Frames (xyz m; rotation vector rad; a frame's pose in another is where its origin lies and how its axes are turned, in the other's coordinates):
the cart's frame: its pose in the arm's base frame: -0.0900 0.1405 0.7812 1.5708 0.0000 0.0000
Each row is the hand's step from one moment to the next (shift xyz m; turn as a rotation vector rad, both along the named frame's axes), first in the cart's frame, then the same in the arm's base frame.
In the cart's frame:
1: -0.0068 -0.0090 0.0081 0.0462 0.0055 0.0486
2: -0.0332 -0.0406 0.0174 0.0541 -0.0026 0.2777
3: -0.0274 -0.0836 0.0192 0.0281 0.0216 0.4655
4: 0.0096 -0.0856 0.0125 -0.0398 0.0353 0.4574
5: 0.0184 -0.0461 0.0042 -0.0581 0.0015 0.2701
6: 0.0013 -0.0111 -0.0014 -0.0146 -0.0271 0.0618
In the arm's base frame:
1: -0.0068 -0.0081 -0.0090 0.0462 -0.0486 0.0055
2: -0.0332 -0.0174 -0.0406 0.0541 -0.2777 -0.0026
3: -0.0274 -0.0192 -0.0836 0.0281 -0.4655 0.0216
4: 0.0096 -0.0125 -0.0856 -0.0398 -0.4574 0.0353
5: 0.0184 -0.0042 -0.0461 -0.0581 -0.2701 0.0015
6: 0.0013 0.0014 -0.0111 -0.0146 -0.0618 -0.0271

